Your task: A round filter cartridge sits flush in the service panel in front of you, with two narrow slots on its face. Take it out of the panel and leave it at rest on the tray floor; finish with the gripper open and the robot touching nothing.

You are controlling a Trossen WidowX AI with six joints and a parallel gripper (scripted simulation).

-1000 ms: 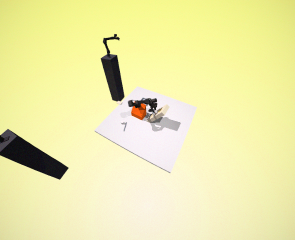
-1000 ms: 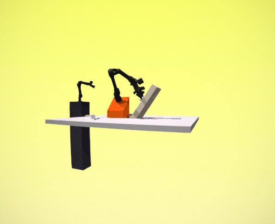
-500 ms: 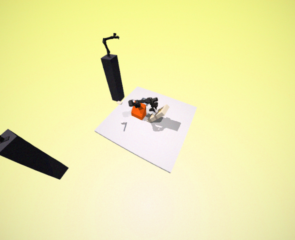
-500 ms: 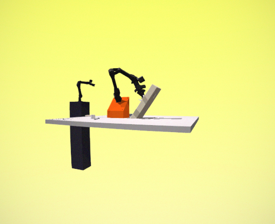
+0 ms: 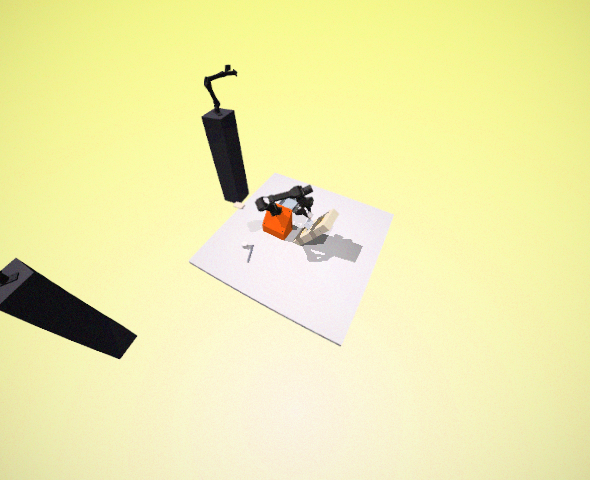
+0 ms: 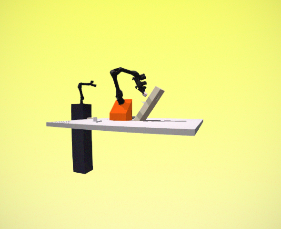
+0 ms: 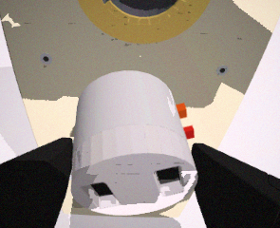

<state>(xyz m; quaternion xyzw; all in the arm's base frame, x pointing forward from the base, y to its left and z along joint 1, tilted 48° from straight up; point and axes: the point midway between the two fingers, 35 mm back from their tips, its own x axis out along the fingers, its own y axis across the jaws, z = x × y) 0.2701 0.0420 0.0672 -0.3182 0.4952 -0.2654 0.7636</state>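
The grey square tray is 31 cm to the left of my gripper tip, 31 cm behind it and 27 cm below it. The rest, counted from my gripper tip: white round filter cartridge right at my gripper tip; beige service panel 10 cm below, 6 cm ahead, 1 cm to the right.
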